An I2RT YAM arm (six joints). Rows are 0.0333 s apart.
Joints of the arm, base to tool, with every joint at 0 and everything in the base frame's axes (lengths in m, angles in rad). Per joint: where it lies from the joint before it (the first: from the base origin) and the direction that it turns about. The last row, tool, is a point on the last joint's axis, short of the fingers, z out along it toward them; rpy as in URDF.
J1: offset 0 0 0.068 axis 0 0 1
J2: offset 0.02 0.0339 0.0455 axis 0 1 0
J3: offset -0.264 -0.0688 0 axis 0 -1 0
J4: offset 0.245 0.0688 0.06 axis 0 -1 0
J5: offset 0.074 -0.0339 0.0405 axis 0 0 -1
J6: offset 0.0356 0 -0.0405 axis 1 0 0
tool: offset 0 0 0 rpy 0 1.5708 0
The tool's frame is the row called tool.
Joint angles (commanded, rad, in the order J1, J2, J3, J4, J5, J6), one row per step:
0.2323 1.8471 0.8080 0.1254 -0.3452 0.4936
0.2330 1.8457 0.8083 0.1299 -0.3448 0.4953
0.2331 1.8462 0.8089 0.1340 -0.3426 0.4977
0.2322 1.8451 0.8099 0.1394 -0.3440 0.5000
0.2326 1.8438 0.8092 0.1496 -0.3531 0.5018
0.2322 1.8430 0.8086 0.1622 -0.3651 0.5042
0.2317 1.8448 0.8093 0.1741 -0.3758 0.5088
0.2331 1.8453 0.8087 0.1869 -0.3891 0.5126
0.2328 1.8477 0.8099 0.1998 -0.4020 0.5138
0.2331 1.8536 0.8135 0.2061 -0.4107 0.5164
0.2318 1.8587 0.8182 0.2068 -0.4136 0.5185
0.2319 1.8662 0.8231 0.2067 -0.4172 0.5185
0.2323 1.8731 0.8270 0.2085 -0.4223 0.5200
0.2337 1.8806 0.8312 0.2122 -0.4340 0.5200
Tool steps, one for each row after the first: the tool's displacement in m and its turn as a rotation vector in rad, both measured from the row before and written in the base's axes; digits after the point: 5 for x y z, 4 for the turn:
0.00041 0.00032 0.00080 0.0019 -0.0053 -0.0008
0.00051 0.00008 0.00024 0.0005 -0.0034 -0.0030
0.00077 -0.00008 0.00096 0.0039 -0.0060 -0.0017
0.00049 0.00057 0.00101 0.0103 -0.0080 0.0048
0.00072 0.00044 0.00108 0.0131 -0.0092 0.0055
0.00099 0.00042 0.00053 0.0127 -0.0064 0.0032
0.00051 0.00106 0.00072 0.0144 -0.0072 0.0075
0.00111 0.00059 0.00058 0.0127 -0.0085 0.0074
0.00119 0.00068 -0.00046 0.0085 -0.0010 0.0044
0.00128 -0.00006 -0.00040 0.0032 0.0013 -0.0008
0.00111 0.00042 -0.00118 0.0020 0.0032 0.0025
0.00095 0.00054 -0.00109 0.0042 0.0028 0.0028
0.00095 0.00111 -0.00102 0.0085 0.0016 0.0092

